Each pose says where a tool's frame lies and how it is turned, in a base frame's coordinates. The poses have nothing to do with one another.
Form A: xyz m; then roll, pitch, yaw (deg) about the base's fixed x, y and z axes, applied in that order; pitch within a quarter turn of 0, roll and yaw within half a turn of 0.
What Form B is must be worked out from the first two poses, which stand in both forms.
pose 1, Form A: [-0.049 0.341 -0.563 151.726 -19.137 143.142]
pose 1, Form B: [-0.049 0.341 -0.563 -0.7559 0.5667 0.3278 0.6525 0.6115 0.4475]
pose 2, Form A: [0.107 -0.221 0.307 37.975 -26.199 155.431]
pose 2, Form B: [0.107 -0.221 0.307 -0.8160 0.3731 0.4415 -0.0807 -0.8299 0.5521]
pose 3, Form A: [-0.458 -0.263 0.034 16.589 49.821 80.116]
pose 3, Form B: [-0.458 -0.263 0.034 0.1107 0.6356 -0.7640 -0.9067 0.3794 0.1842]
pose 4, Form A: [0.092 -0.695 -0.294 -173.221 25.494 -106.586]
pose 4, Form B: [0.092 -0.695 -0.294 -0.2577 -0.8651 -0.4304 -0.9372 0.3322 -0.1065]
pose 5, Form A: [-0.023 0.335 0.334 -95.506 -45.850 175.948]
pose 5, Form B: [-0.023 0.335 0.334 -0.6948 0.0492 0.7175 -0.7056 0.1462 -0.6933]
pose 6, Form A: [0.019 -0.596 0.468 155.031 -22.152 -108.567]
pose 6, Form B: [0.019 -0.596 0.468 -0.2949 -0.8780 0.3771 -0.8087 0.4395 0.3910]
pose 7, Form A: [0.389 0.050 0.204 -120.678 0.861 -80.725]
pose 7, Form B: [0.389 0.050 0.204 0.1612 -0.9868 -0.0150 -0.5056 -0.0695 -0.8600]
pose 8, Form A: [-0.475 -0.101 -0.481 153.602 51.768 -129.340]
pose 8, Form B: [-0.475 -0.101 -0.481 -0.3923 -0.4786 -0.7855 -0.9141 0.2977 0.2751]
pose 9, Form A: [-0.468 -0.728 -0.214 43.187 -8.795 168.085]
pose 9, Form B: [-0.468 -0.728 -0.214 -0.9670 0.2040 0.1529 -0.0481 -0.7350 0.6763]
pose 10, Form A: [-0.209 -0.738 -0.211 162.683 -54.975 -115.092]
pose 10, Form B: [-0.209 -0.738 -0.211 -0.2434 -0.5198 0.8189 -0.7612 0.6256 0.1708]
